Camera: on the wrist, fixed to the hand. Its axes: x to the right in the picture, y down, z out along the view.
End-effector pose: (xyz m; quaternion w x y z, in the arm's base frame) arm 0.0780 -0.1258 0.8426 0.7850 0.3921 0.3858 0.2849
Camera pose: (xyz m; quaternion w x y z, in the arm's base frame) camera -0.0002 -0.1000 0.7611 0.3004 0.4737 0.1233 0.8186
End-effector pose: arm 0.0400 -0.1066 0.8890 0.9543 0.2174 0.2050 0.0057
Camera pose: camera 0.0020 -0.1005 0.7797 0.6379 0.2681 0.1528 0.7056
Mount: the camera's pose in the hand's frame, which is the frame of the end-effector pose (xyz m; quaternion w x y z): 0.0083 -0.0431 -0.1073 0.7024 -0.0266 0.1669 0.6915
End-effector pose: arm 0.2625 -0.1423 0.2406 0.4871 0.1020 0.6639 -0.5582
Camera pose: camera 0.1719 -0.0708 0.2515 0.6200 0.6109 0.4919 -0.0206
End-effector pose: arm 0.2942 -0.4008 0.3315 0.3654 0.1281 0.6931 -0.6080
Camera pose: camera 0.2239 -0.3124 0.3576 0.5648 0.6610 0.4754 -0.1346
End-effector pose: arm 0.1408 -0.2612 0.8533 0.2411 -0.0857 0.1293 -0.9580
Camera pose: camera 0.0903 -0.2064 0.7645 0.8079 0.1827 0.2158 -0.5170
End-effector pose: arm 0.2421 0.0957 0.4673 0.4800 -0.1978 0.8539 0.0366
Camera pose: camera 0.1679 0.0265 0.5234 0.1641 0.4326 0.8157 0.3473
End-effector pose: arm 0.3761 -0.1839 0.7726 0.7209 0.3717 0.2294 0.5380
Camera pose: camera 0.3264 -0.1513 0.6731 0.1059 0.3107 0.0101 0.9445
